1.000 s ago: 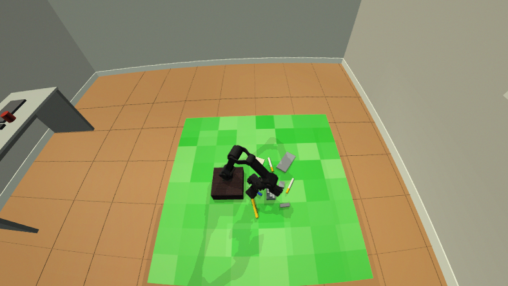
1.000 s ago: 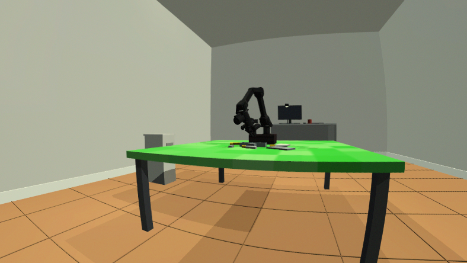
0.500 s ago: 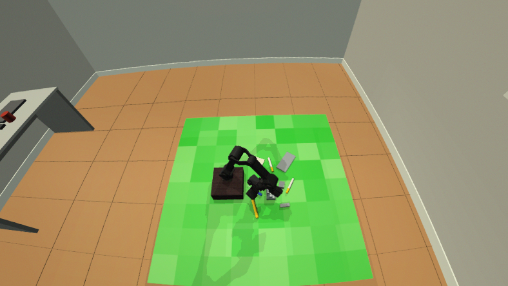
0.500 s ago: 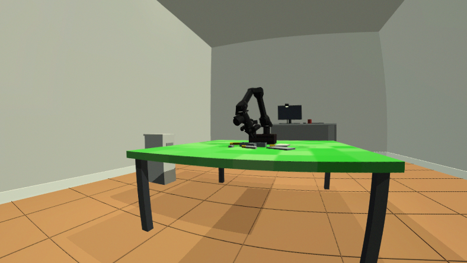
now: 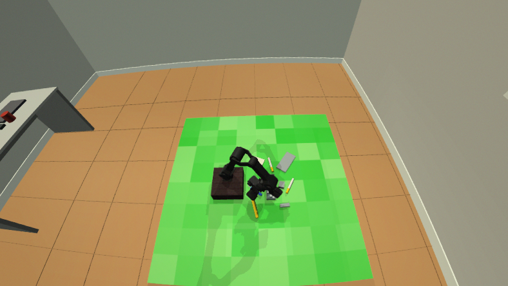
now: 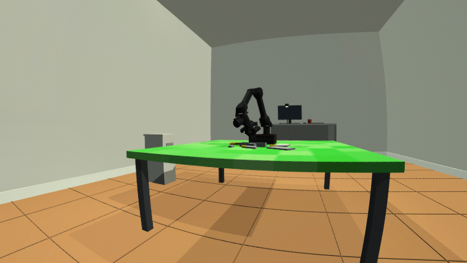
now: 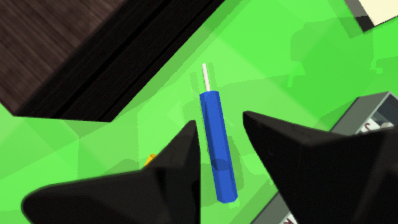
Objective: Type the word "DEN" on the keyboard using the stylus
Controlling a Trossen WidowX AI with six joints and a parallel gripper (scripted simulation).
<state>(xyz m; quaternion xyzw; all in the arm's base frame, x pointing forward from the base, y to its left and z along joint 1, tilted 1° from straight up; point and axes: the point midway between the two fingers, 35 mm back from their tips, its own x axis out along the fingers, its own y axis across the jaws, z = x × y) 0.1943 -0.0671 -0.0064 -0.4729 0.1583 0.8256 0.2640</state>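
The blue stylus lies 10 mm behind my gripper tip, 10 mm to the left of it and 40 mm below it. Also, from my gripper tip: pad 20 mm ahead, 220 mm to the left, 40 mm below; then grey block 200 mm ahead, 100 mm to the right, 40 mm below; then yellow pencil 10 mm ahead, 120 mm to the right, 40 mm below.
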